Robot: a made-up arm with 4 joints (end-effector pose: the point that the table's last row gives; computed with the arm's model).
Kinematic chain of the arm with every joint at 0, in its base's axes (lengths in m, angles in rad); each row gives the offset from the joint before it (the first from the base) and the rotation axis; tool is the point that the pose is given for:
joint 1: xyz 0 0 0.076 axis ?
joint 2: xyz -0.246 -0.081 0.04 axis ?
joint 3: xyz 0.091 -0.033 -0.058 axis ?
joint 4: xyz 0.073 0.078 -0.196 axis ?
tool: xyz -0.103 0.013 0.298
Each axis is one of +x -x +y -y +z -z.
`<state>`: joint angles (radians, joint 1 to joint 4).
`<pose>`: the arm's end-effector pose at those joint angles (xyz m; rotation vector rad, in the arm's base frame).
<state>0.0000 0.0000 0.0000 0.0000</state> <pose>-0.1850 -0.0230 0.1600 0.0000 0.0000 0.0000</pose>
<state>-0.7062 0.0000 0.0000 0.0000</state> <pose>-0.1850 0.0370 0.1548 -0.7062 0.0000 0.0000</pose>
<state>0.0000 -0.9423 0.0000 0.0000</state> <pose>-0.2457 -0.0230 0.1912 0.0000 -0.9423 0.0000</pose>
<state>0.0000 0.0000 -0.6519 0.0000</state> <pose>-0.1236 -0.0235 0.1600 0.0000 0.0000 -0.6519</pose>
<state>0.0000 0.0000 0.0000 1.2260</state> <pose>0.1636 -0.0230 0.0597 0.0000 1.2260 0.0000</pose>
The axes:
joint 1: +x
joint 2: +y
joint 3: +z
joint 4: +y

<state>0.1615 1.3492 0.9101 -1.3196</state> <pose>-0.5472 -0.2622 0.1389 1.0457 0.0104 0.2175</pose>
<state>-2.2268 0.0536 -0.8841 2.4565</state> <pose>0.1087 -0.1210 0.5733 -0.1844 0.5872 -2.0454</pose>
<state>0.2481 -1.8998 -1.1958 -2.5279</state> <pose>0.2260 -0.1588 0.4290 0.5731 1.4459 1.5022</pose>
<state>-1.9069 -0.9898 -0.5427 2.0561</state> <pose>0.2629 0.3276 0.2102 -1.1625 0.6084 -0.9064</pose>
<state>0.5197 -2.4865 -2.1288 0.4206</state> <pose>-0.3737 -0.2458 0.0072 2.8071 -1.1695 -0.6399</pose>
